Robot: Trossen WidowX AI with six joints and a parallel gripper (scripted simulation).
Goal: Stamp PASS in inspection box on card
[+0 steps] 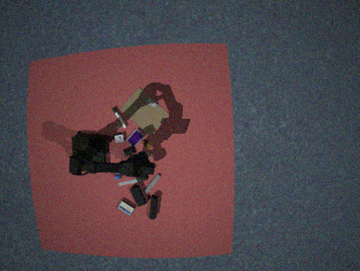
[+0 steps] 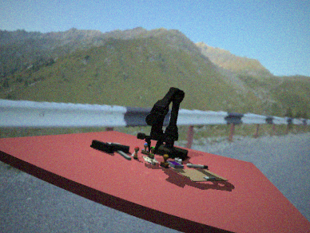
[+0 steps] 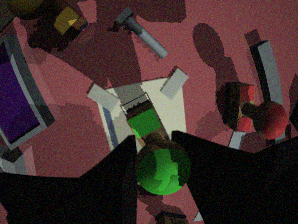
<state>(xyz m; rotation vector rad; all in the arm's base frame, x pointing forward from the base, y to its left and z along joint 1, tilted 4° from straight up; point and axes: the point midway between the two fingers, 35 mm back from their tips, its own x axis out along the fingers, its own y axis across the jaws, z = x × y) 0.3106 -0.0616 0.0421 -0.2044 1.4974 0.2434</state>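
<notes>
Right now my gripper tip is 2 cm past the white inspection card and 4 cm above it. From my gripper tip the other things lie so: green-knobbed PASS stamp (right at my gripper tip); then yellow-knobbed stamp (7 cm ahead, 9 cm to the left, 1 cm below); then red-knobbed stamp (3 cm ahead, 8 cm to the right, 2 cm below).
</notes>
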